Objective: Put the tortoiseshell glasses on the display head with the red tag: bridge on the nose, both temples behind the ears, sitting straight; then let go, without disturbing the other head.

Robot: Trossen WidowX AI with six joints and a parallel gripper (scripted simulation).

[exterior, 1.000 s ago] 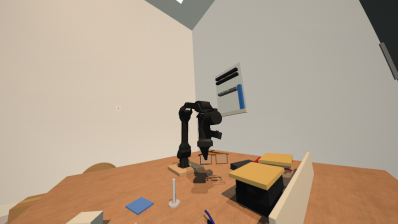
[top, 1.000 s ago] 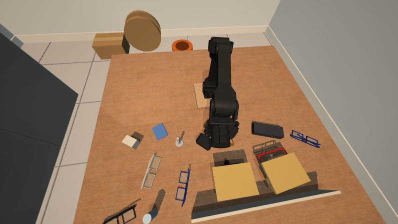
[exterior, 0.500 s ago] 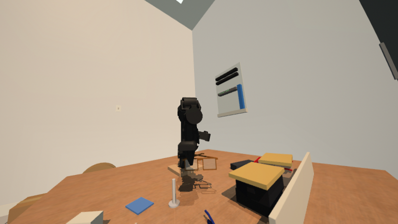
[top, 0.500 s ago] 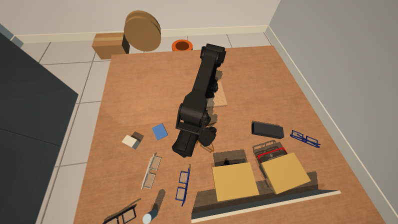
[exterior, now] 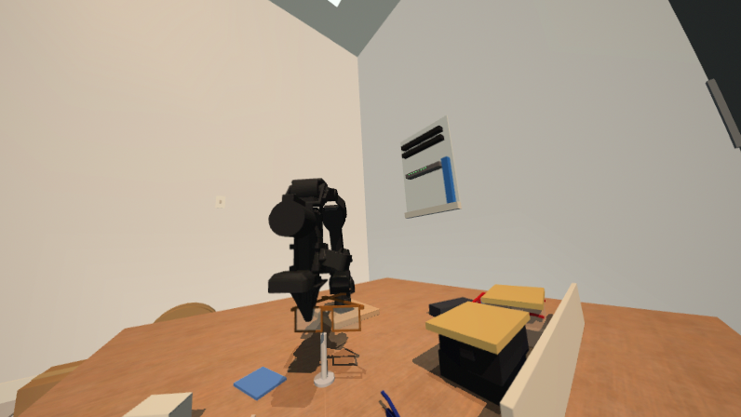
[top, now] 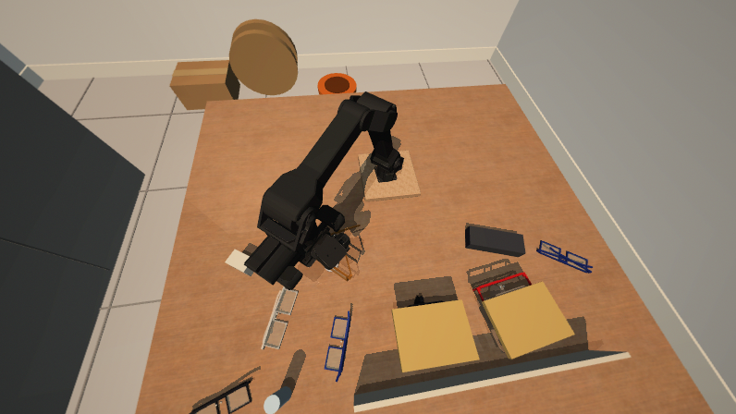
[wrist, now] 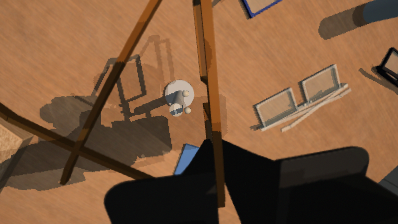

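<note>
Right now the peg stand is 30 mm to the left of my gripper tip and 90 mm below it. From my gripper tip the other things lie so: blue pad (90 mm behind, 60 mm to the right, 120 mm below); display head (200 mm ahead, 230 mm to the left, 60 mm below); block (50 mm behind, 200 mm to the right, 90 mm below).
</note>
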